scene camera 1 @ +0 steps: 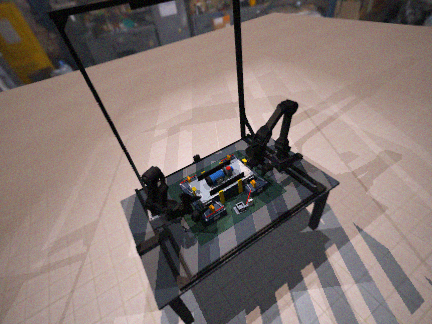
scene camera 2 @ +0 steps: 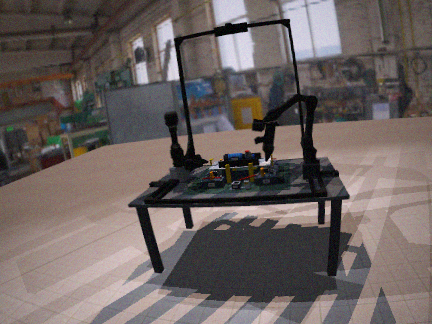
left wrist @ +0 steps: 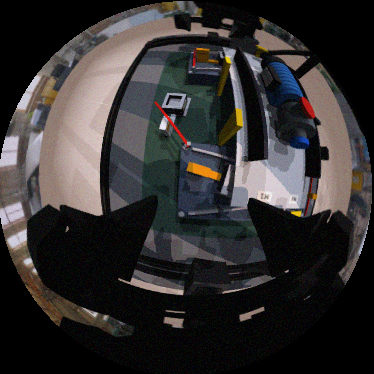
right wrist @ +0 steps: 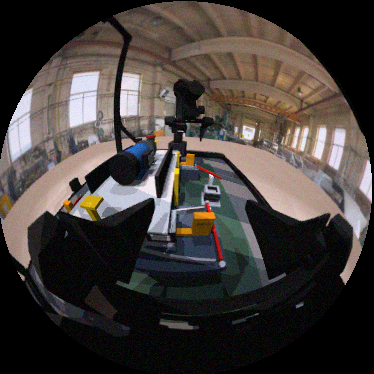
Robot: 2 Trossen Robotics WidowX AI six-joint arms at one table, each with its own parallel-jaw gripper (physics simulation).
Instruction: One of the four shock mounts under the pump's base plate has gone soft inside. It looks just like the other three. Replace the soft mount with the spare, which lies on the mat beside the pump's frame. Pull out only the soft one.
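The blue pump stands on the pale base plate. Under one corner, in the left wrist view, an orange mount tab shows; its red bar is swung outward. Another orange mount tab shows in the right wrist view, with its red bar across the front. A pale hollow square piece and a small pale block lie on the mat; I cannot tell which is the spare. My left gripper is open and empty, above the swung-bar corner. My right gripper is open and empty near the opposite plate end.
Two yellow posts stand along the plate's side, beside a long black rail. A yellow tab stands up at the plate's other side. The green mat lies under the frame. A black overhead frame rises behind.
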